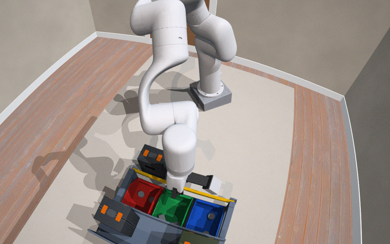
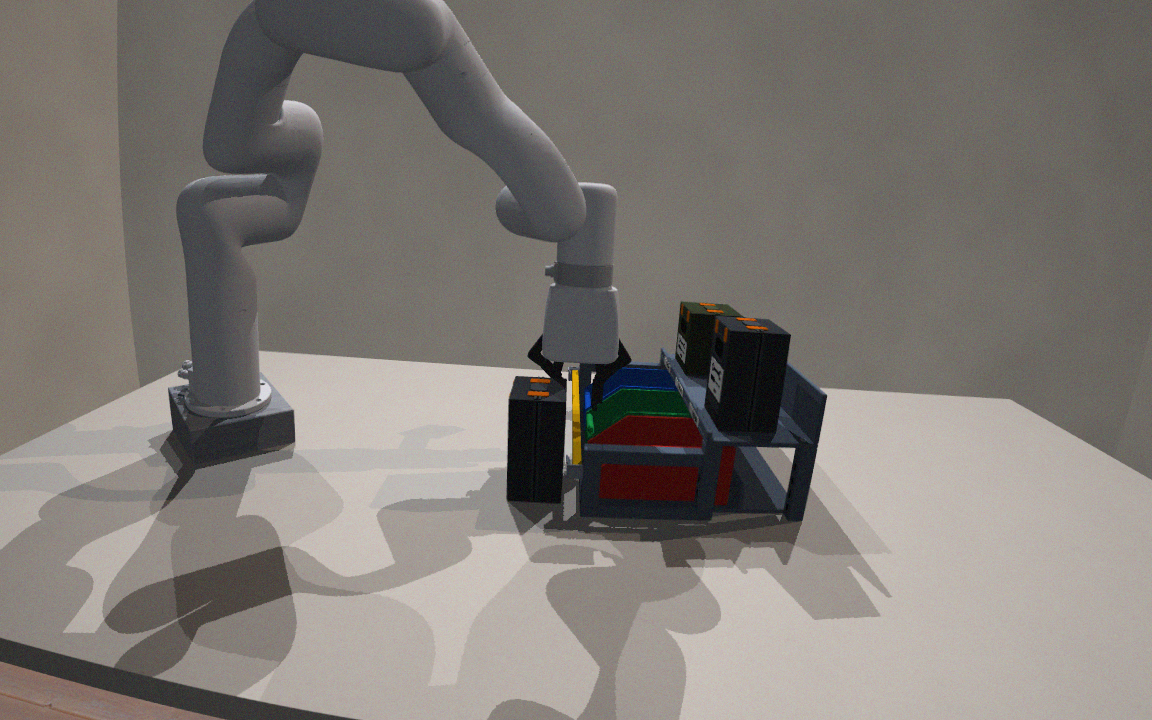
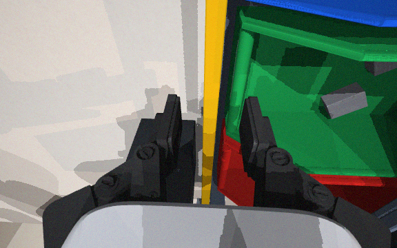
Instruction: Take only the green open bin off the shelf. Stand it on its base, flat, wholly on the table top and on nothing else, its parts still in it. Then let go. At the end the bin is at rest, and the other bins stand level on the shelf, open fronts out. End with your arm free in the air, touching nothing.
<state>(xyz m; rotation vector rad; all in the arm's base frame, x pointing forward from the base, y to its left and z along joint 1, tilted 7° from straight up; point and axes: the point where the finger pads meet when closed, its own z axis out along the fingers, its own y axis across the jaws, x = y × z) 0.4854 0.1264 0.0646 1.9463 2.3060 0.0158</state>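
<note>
My gripper is now 3 cm above the yellow bar. The rest, counted from my hand: green bin 10 cm ahead, 4 cm below, 2 cm to the left; then blue bin 13 cm to the left, 8 cm ahead, 4 cm below; then black case 12 cm to the right, 3 cm behind, 2 cm below.
</note>
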